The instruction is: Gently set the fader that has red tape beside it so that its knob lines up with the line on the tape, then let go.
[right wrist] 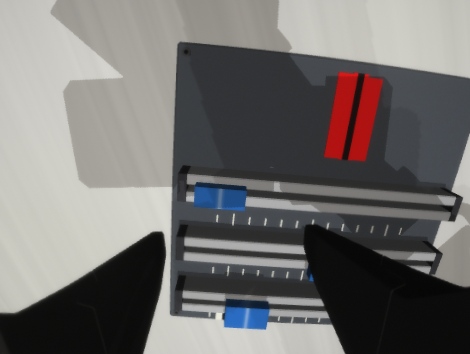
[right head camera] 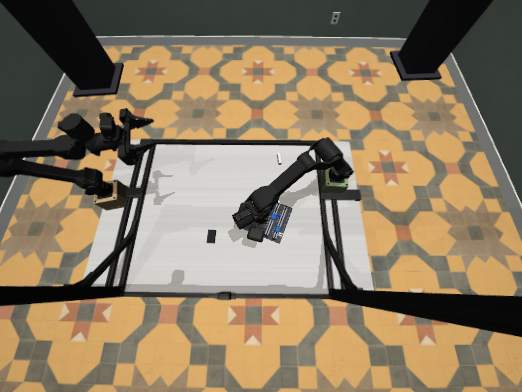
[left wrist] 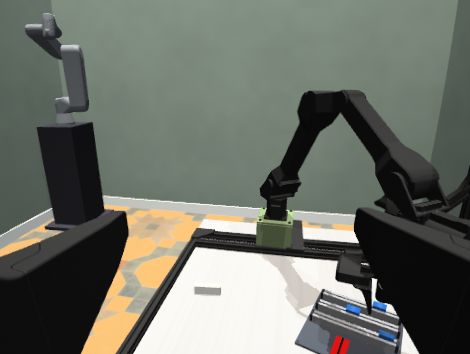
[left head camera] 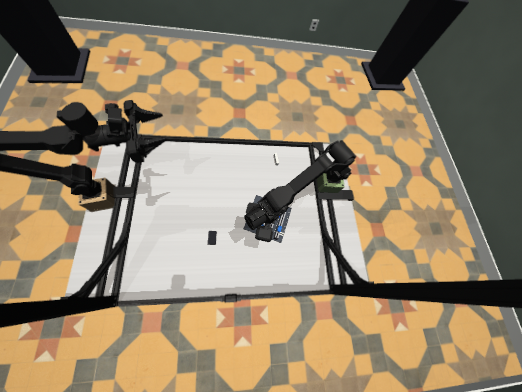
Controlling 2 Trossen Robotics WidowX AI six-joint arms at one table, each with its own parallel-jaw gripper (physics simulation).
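Places are measured from the left arm's base along level axes (x up, y right, z ahead), in millimetres.
Where they show: left gripper, fingertip midpoint: (right head camera: 154, 131) (left wrist: 243, 220) (left head camera: 164, 126); right gripper, fingertip midpoint: (right wrist: 235, 239) (right head camera: 260, 223) (left wrist: 386, 316) (left head camera: 264, 223); left arm's base, origin of the base link: (right head camera: 105, 191) (left head camera: 92, 190); right arm's base, origin of the base link: (right head camera: 336, 176) (left wrist: 276, 215) (left head camera: 333, 177).
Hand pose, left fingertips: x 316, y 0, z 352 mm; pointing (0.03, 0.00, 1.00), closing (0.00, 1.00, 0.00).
Note:
Each offset is from my left fingertips to the centre of the thing. "spot": to the spot under its first point. Level surfaces: height alone.
The dark fader board @[dx -403 mm] (left head camera: 286, 220) (right head camera: 286, 212) (left wrist: 312, 335) (right wrist: 260, 110) lies on the table, partly under the right arm in the head views. Red tape @[spot: dx -402, dy +197, dz +293 mm] (left wrist: 336, 345) (right wrist: 340, 117) with a black line is beside the top fader in the right wrist view. That fader's blue knob @[dx -387, dy +285, dz +286 mm] (left wrist: 386, 335) (right wrist: 220, 196) sits near its rail's left end there, left of the tape line. My right gripper (right wrist: 235, 239) is partly open and empty above the board; the knob shows ahead of its fingertips. Its fingers are hidden in the head views. My left gripper (left head camera: 161, 128) (right head camera: 152, 132) (left wrist: 243, 220) is open and empty, away from the board.
Another blue knob @[dx -387, dy +310, dz +361 mm] (right wrist: 246, 315) is on the lowest fader; the middle fader's knob @[dx -387, dy +251, dz +355 mm] (right wrist: 310, 273) is mostly behind the right finger. A black block @[dx -402, dy +276, dz +68 mm] (left head camera: 212, 237) (right head camera: 211, 236) lies left of the board, and a small white block @[dx -398, dy -47, dz +458 mm] (left head camera: 276, 159) (right head camera: 279, 158) (left wrist: 207, 290) near the back frame.

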